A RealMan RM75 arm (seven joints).
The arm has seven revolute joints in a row. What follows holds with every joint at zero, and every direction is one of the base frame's. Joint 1 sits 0.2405 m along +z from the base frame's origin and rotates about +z. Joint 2 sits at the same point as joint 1 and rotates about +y. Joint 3 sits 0.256 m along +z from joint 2 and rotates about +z. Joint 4 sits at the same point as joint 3 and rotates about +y. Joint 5 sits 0.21 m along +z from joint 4 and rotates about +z. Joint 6 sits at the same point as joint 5 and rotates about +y. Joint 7 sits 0.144 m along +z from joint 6 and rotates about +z. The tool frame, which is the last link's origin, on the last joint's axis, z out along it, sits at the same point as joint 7; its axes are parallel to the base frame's.
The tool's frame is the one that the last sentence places.
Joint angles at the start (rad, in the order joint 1, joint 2, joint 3, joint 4, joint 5, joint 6, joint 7):
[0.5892 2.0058 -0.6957 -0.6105 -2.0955 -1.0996 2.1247]
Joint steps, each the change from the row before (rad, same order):
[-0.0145 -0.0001 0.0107 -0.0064 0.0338 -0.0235 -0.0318]
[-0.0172 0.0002 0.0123 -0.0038 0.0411 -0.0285 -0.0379]
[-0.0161 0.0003 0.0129 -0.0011 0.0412 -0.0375 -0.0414]
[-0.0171 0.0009 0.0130 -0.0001 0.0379 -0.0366 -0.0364]
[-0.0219 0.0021 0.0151 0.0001 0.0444 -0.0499 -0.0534]
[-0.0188 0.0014 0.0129 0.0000 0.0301 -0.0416 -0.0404]
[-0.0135 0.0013 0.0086 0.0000 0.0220 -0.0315 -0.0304]
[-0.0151 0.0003 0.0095 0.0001 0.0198 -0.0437 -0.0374]
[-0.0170 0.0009 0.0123 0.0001 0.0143 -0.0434 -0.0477]
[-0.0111 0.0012 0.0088 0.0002 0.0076 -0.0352 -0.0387]
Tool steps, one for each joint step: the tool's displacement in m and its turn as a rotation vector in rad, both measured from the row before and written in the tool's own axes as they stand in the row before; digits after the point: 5 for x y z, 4 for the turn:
[0.00045 0.00009 -0.00462 -0.0242 -0.0237 -0.0040]
[0.00122 0.00039 -0.00530 -0.0298 -0.0283 -0.0032]
[0.00163 0.00189 -0.00521 -0.0378 -0.0262 -0.0069]
[0.00224 0.00166 -0.00552 -0.0346 -0.0263 -0.0033]
[0.00339 0.00294 -0.00706 -0.0449 -0.0316 -0.0152]
[0.00314 0.00226 -0.00650 -0.0330 -0.0238 -0.0128]
[0.00212 0.00221 -0.00468 -0.0250 -0.0181 -0.0118]
[0.00274 0.00343 -0.00572 -0.0333 -0.0151 -0.0198]
[0.00361 0.00314 -0.00658 -0.0289 -0.0146 -0.0299]
[0.00270 0.00329 -0.00428 -0.0249 -0.0086 -0.0273]

